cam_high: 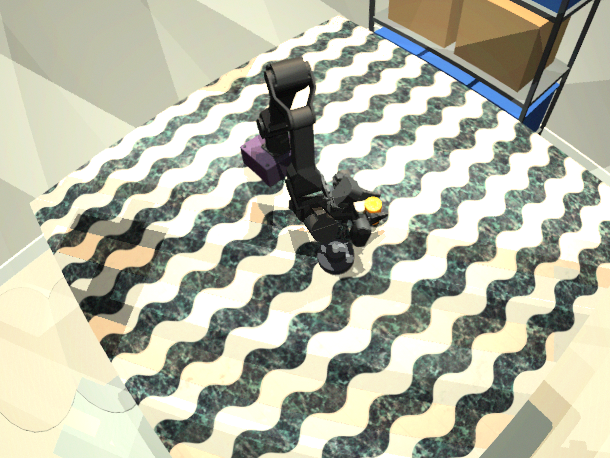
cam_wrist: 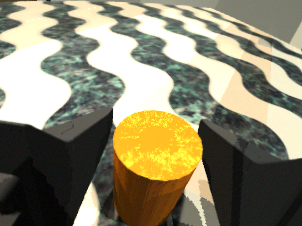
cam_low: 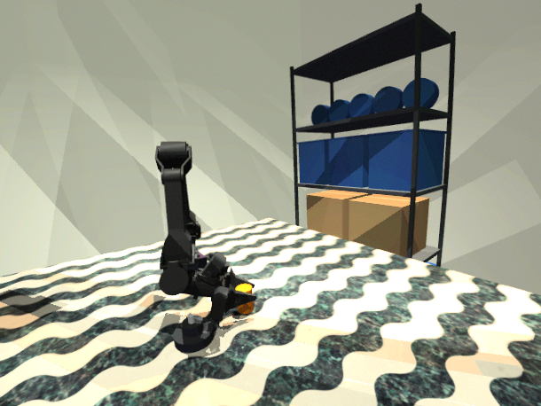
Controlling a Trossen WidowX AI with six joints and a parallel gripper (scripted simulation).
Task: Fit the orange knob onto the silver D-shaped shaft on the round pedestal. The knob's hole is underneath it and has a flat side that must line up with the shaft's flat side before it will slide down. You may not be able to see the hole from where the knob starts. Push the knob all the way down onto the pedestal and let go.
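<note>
Now: the orange knob 10 mm behind my gripper tip and 20 mm to the right of it. From my gripper tip the other things lie so: round grey pedestal 10 mm ahead, 170 mm to the right, 20 mm below.
</note>
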